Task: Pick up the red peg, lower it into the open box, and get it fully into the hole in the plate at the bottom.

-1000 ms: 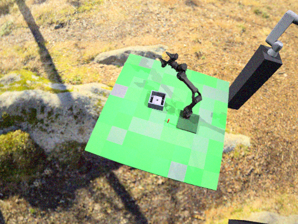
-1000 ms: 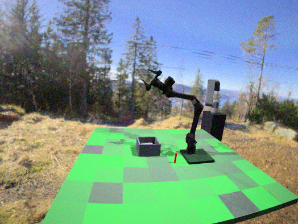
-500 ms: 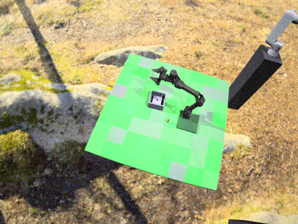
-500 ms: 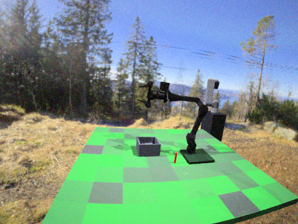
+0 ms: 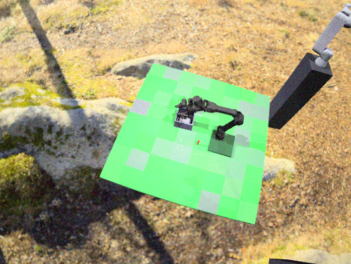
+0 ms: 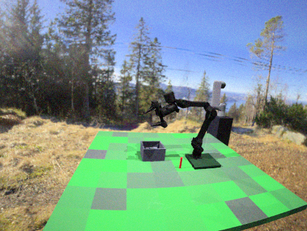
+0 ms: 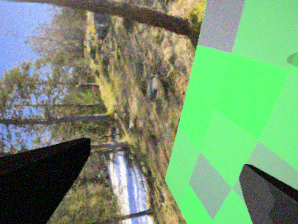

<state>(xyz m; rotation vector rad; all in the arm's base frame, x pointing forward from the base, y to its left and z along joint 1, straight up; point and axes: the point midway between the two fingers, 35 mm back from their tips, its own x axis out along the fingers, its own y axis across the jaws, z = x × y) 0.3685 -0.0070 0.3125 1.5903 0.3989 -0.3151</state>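
The red peg is 270 mm below my gripper tip, 220 mm behind it and 100 mm to the left of it. Round my gripper tip: grey box 290 mm below, 100 mm to the right, 70 mm behind.
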